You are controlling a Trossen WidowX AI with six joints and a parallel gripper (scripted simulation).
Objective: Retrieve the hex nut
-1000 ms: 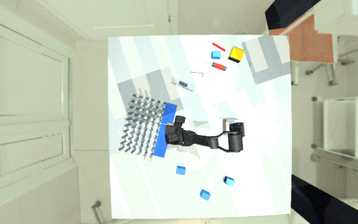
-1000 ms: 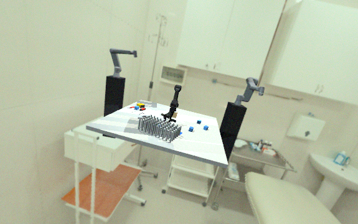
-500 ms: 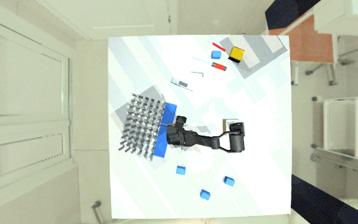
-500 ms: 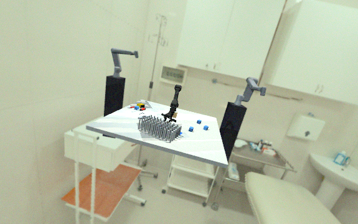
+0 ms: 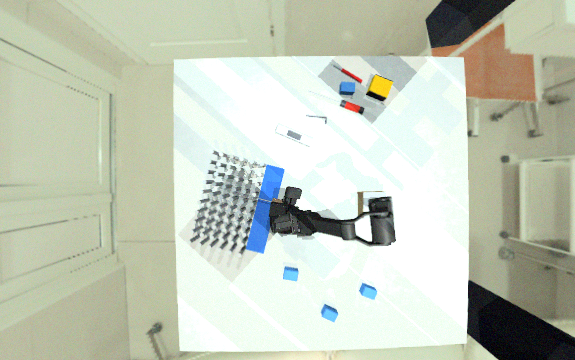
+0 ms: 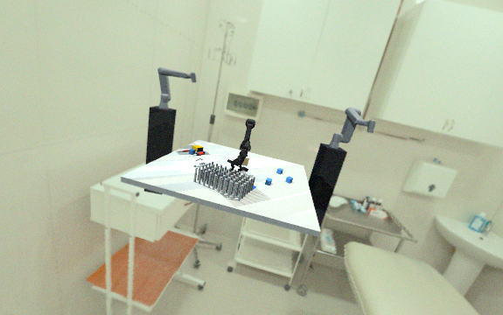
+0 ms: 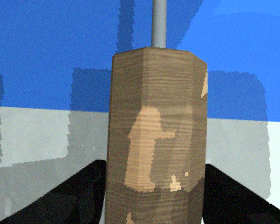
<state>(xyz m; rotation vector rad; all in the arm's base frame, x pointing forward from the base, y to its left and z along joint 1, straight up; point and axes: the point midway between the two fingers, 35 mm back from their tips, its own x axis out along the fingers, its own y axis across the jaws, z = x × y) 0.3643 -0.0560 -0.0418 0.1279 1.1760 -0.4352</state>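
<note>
The blue taped strip lies 80 mm ahead of my gripper tip, 10 mm to the left of it and 10 mm below it. Round my gripper tip: red pen-like tool: 530 mm to the right, 360 mm behind, 10 mm below; hook tool: 100 mm ahead, 40 mm to the right; grey flat tool: 280 mm to the right, 100 mm behind.
</note>
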